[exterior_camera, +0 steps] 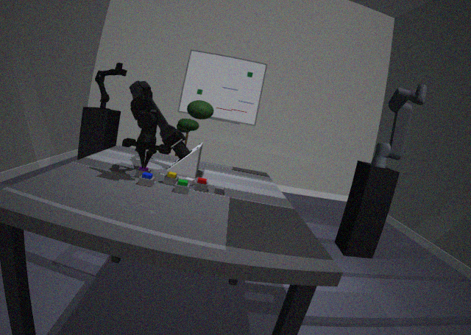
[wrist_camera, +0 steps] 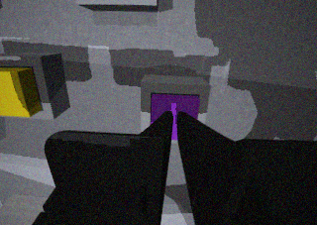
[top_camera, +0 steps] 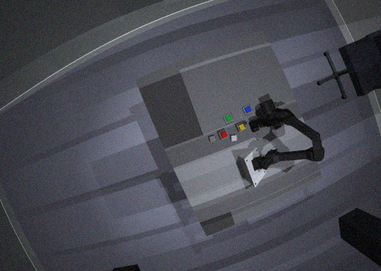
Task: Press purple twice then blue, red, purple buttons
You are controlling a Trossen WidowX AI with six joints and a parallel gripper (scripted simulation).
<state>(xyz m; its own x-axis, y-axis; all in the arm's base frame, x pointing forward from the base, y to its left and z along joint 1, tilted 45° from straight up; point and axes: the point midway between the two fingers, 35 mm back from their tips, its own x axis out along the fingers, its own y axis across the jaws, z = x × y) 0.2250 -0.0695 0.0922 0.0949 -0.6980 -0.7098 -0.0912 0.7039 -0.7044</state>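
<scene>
Right now my gripper tip is 10 mm above the purple button. From my gripper tip the other things lie so: green button: 180 mm to the left, 80 mm ahead; blue button: 90 mm ahead, 50 mm to the left; yellow button: 120 mm to the left.
</scene>
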